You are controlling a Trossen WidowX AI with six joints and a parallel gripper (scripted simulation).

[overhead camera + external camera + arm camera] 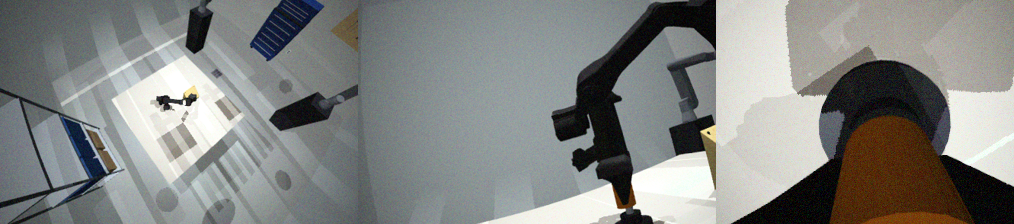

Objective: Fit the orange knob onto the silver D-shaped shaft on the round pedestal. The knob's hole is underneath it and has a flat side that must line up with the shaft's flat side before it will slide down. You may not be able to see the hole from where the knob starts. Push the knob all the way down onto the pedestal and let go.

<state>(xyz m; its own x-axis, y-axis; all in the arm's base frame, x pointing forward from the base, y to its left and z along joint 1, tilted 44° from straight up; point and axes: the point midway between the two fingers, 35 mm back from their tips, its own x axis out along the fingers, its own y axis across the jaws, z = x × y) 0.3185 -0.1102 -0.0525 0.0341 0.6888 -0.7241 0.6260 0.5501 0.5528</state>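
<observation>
The orange knob lies 30 mm above my gripper tip. Round my gripper tip: dark round pedestal: 40 mm below.
</observation>
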